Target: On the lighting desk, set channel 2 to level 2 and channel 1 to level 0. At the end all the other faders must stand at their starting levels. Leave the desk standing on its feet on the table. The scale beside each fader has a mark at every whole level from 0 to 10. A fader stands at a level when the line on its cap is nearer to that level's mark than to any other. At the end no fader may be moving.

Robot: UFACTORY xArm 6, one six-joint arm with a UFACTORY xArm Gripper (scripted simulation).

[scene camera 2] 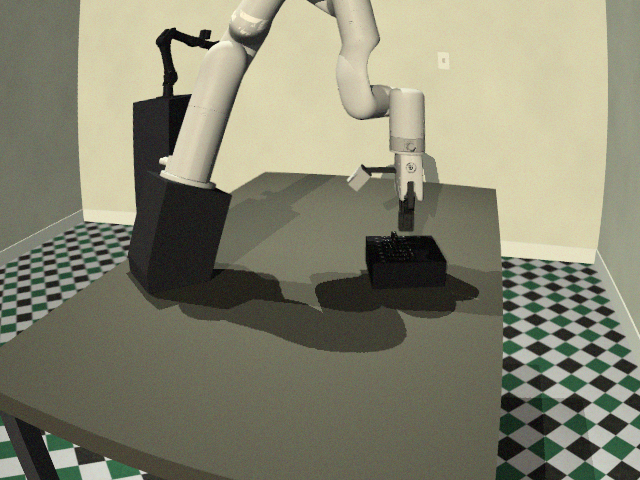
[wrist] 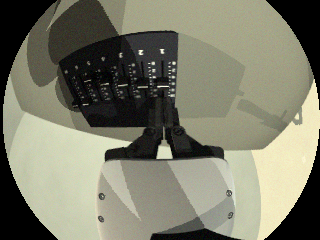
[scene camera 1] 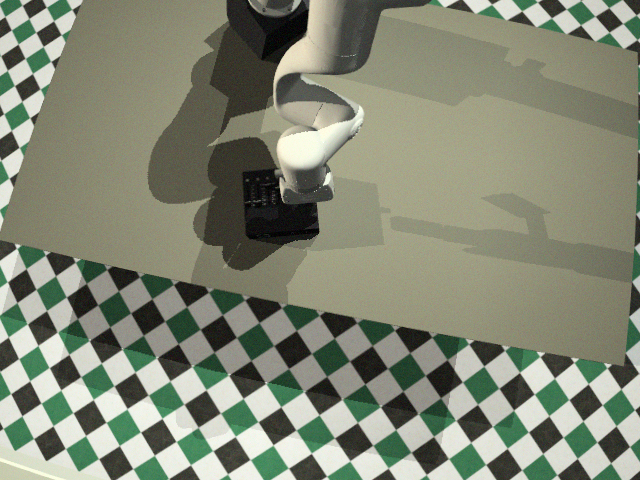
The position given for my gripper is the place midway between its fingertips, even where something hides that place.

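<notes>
What I can see here is my own gripper (scene camera 1: pixel 308 199), and the wrist view gives me that same gripper (wrist: pixel 163 106) too.
</notes>
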